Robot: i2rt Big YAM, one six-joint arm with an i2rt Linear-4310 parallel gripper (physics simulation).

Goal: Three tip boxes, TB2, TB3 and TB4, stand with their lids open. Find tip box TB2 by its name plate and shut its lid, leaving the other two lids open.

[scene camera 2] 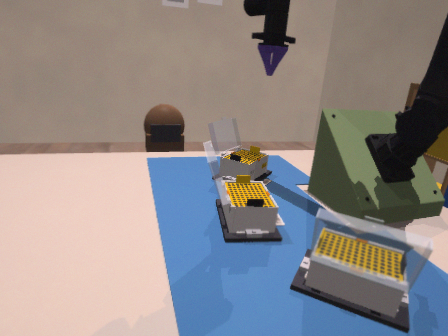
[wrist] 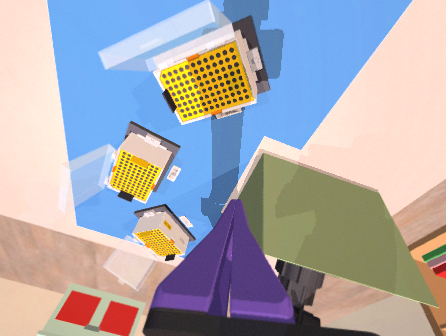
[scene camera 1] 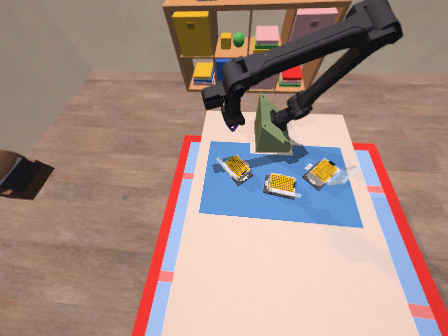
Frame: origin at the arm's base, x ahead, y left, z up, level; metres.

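Seen in the pictures: gripper, fingertip midpoint: (scene camera 2: 269, 75) (wrist: 236, 205) (scene camera 1: 233, 131); arm's base, link origin: (scene camera 2: 387, 158) (wrist: 304, 252) (scene camera 1: 277, 121).
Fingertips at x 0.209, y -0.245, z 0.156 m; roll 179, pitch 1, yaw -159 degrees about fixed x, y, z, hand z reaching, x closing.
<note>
Offsets run from my fingertips to a thing's top centre. "spot": to the spot under its first point. Level surfaces: height alone.
TB2 {dx +0.056, dy +0.026, dz -0.197 m} (scene camera 1: 237, 167) (scene camera 2: 245, 162) (wrist: 207, 82) is the left box in scene camera 1, the farthest in scene camera 2 and the largest in the wrist view. Its clear lid {dx +0.098, dy -0.026, dz -0.118 m} (scene camera 2: 224, 134) (wrist: 160, 37) stands open. Its name plate {spot: dx +0.009, dy +0.083, dz -0.270 m} (wrist: 229, 114) is mostly hidden under the box edge. The middle box, TB4 {dx +0.145, dy +0.252, dz -0.197 m} (scene camera 1: 282, 184) (scene camera 2: 250, 215) (wrist: 137, 170), and the third box, TB3 {dx +0.068, dy +0.471, dz -0.197 m} (scene camera 1: 322, 172) (scene camera 2: 357, 280) (wrist: 162, 237), also have open lids. My gripper (scene camera 1: 233, 128) (scene camera 2: 270, 74) (wrist: 236, 205) is shut and empty, high above the table, on the base side of TB2.
The boxes stand on a blue mat {dz -0.272 m} (scene camera 1: 280, 212) (scene camera 2: 192, 270) (wrist: 100, 105). The green wedge-shaped arm mount (scene camera 1: 270, 132) (scene camera 2: 345, 165) (wrist: 320, 210) stands beside the mat. A wooden shelf (scene camera 1: 184, 75) is behind the arm. A red and green object (wrist: 96, 314) shows low in the wrist view.
</note>
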